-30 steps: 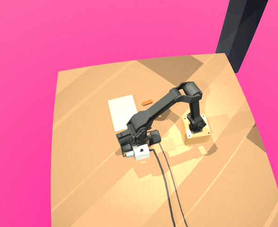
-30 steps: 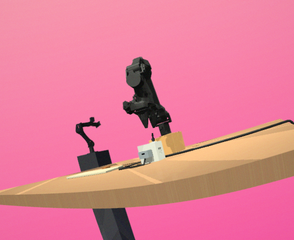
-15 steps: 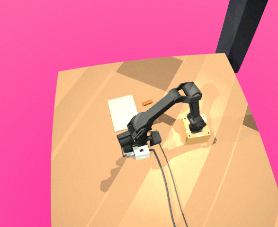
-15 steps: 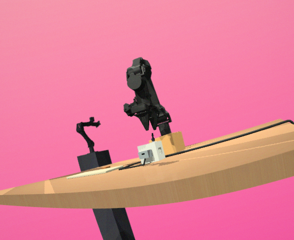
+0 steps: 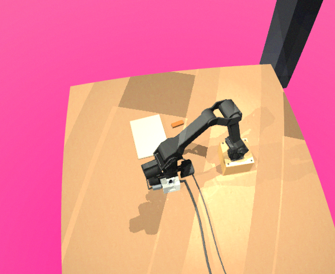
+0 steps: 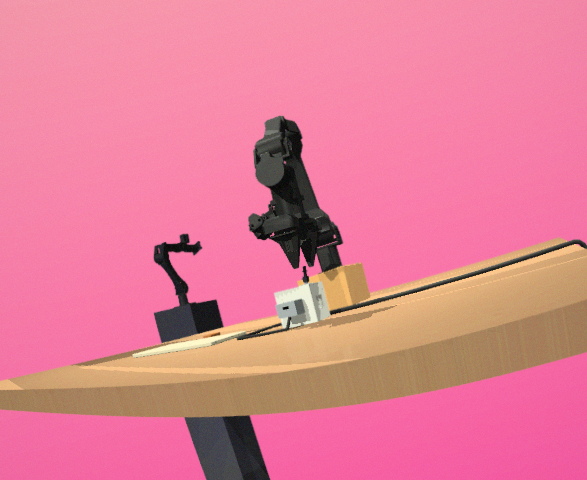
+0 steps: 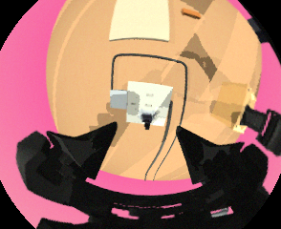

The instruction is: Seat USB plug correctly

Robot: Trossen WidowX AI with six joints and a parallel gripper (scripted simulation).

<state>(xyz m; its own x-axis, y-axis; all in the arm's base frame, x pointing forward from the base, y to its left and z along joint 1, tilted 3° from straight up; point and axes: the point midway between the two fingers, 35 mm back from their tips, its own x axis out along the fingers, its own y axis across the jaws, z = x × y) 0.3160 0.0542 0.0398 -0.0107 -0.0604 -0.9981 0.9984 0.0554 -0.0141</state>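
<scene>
Right now the usb plug is 2 cm below my gripper tip. Round my gripper tip: white sheet (30 cm to the right, 11 cm below, 4 cm ahead); then orange block (34 cm to the right, 11 cm behind, 10 cm below).
</scene>
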